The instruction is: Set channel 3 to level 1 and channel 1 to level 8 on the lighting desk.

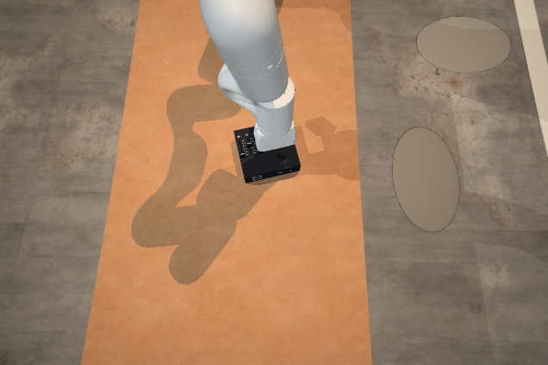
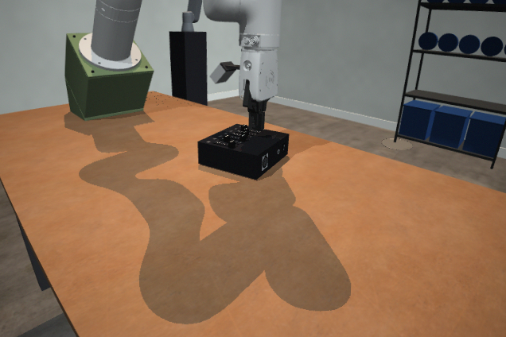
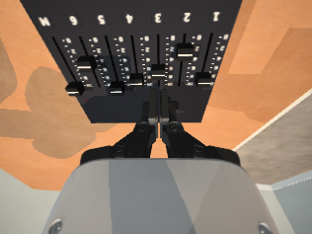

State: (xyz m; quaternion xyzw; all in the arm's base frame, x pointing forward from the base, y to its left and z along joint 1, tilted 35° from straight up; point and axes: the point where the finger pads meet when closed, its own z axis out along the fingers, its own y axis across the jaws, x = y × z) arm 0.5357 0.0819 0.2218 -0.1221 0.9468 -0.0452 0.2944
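Right now my hand is 3 cm past the channel 3 cap, 1 cm to the left of it and 3 cm above it. From my hand the other things lie so: channel 2 cap 5 cm behind, 1 cm to the left, 3 cm below; then channel 1 cap 3 cm behind, 4 cm to the left, 3 cm below.
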